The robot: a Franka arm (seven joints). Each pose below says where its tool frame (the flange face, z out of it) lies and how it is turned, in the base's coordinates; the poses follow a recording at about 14 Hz.
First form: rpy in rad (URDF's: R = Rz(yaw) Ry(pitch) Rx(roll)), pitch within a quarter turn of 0, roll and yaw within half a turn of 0; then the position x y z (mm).
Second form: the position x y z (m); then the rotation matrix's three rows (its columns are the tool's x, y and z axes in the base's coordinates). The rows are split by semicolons. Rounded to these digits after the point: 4 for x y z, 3 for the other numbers.
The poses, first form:
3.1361 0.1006 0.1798 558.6 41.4 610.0
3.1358 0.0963 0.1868 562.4 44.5 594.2
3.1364 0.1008 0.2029 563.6 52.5 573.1
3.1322 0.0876 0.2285 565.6 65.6 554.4
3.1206 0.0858 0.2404 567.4 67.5 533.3
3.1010 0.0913 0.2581 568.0 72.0 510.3
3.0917 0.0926 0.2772 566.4 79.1 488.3
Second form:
0.5586 0.0414 0.6100; 0.979 0.179 -0.098; 0.178 -0.984 -0.023; -0.100 0.005 -0.995
0.5624 0.0445 0.5942; 0.978 0.186 -0.093; 0.185 -0.982 -0.024; -0.096 0.006 -0.995
0.5636 0.0525 0.5731; 0.975 0.202 -0.098; 0.200 -0.979 -0.025; -0.101 0.005 -0.995
0.5656 0.0656 0.5544; 0.970 0.227 -0.083; 0.226 -0.974 -0.029; -0.087 0.009 -0.996
0.5674 0.0675 0.5333; 0.968 0.240 -0.078; 0.237 -0.971 -0.041; -0.086 0.021 -0.996
0.5680 0.0720 0.5103; 0.963 0.259 -0.078; 0.254 -0.965 -0.062; -0.091 0.040 -0.995
0.5664 0.0791 0.4883; 0.958 0.278 -0.075; 0.272 -0.959 -0.073; -0.092 0.050 -0.994

